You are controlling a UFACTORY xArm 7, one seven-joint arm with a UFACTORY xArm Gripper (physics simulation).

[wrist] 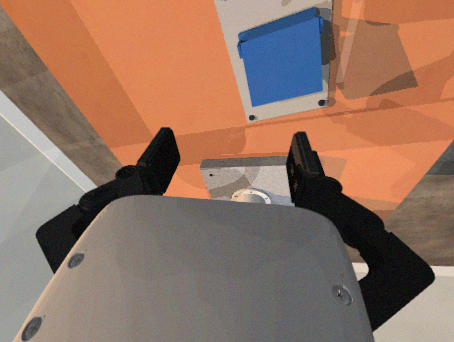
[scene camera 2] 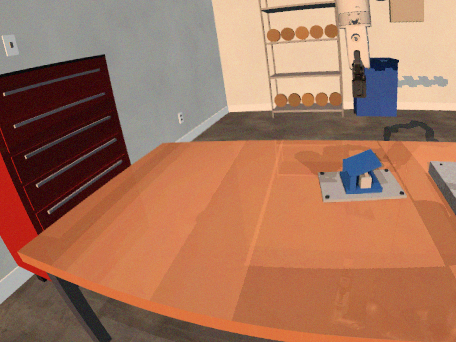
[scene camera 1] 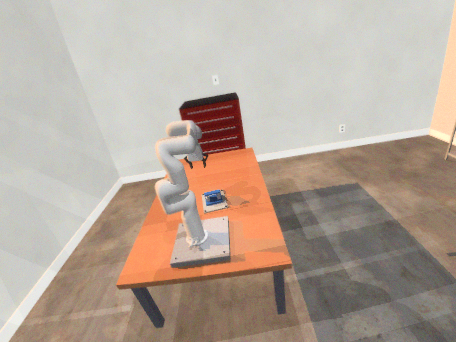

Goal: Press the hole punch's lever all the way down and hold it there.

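Seen in the pictures: gripper, fingertip midpoint: point(wrist: 231, 145) point(scene camera 2: 359, 94) point(scene camera 1: 198, 167); arm's base, origin of the base link: point(wrist: 250, 199) point(scene camera 1: 197, 237).
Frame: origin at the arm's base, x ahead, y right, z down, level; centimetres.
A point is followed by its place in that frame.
Observation:
The blue hole punch point(scene camera 1: 214, 198) @[z 1.6, x 40.7, y 4.2 cm] point(scene camera 2: 353, 182) @[z -0.7, x 42.2, y -3.1 cm] stands on a light grey mounting plate point(scene camera 2: 330, 193) @[z 2.8, x 48.5, y -3.8 cm] point(wrist: 287, 109) @[z 2.8, x 30.2, y 6.8 cm] with dark bolts at its corners. Its flat blue lever point(scene camera 2: 362, 162) @[z -4.2, x 40.0, y 2.8 cm] point(wrist: 284, 64) @[z -4.0, x 40.9, y 3.9 cm] is tilted up, with one end raised; a small cream block shows under it in the scene camera 2 view. My gripper point(scene camera 1: 197, 165) @[z -24.3, x 41.1, y -1.9 cm] point(scene camera 2: 359, 95) @[z -24.3, x 41.1, y -1.9 cm] point(wrist: 231, 145) @[z -24.3, x 41.1, y -1.9 cm] is open and empty. It hangs high above the table, well above the punch and apart from it. In the wrist view the punch lies ahead of the fingertips, up and to the right.
The orange table point(scene camera 1: 235, 172) @[z 3.6, x 81.5, y 17.4 cm] point(scene camera 2: 190, 210) @[z 3.6, x 84.7, y -19.0 cm] carries the arm's grey base plate point(scene camera 1: 217, 250) @[z 0.1, x -10.4, y 13.0 cm] point(scene camera 2: 446, 176) @[z -0.2, x 14.3, y 5.8 cm] point(wrist: 225, 180) @[z -0.1, x 9.1, y -7.8 cm] near the punch. A red drawer cabinet point(scene camera 1: 215, 120) point(scene camera 2: 60, 125) stands beyond one table end. A shelf rack and a blue bin point(scene camera 2: 382, 95) stand in the background.

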